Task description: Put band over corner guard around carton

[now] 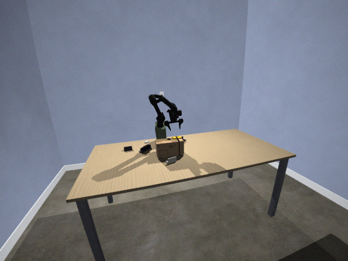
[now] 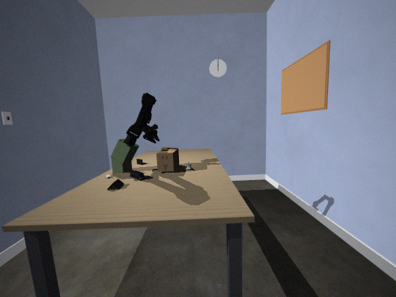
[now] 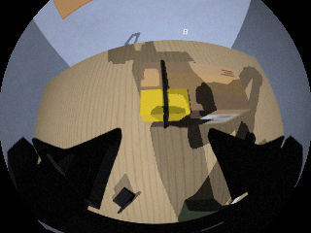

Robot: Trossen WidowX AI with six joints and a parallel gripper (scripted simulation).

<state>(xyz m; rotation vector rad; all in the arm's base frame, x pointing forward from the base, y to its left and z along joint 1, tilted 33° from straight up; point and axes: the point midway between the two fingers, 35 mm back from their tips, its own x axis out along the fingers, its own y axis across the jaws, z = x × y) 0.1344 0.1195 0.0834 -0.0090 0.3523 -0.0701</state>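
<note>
My gripper is now 150 mm above the brown carton, 110 mm short of it and 90 mm to the left of it. From my hand the other things lie so: white piece (280 mm behind, 250 mm to the right, 220 mm below).
</note>
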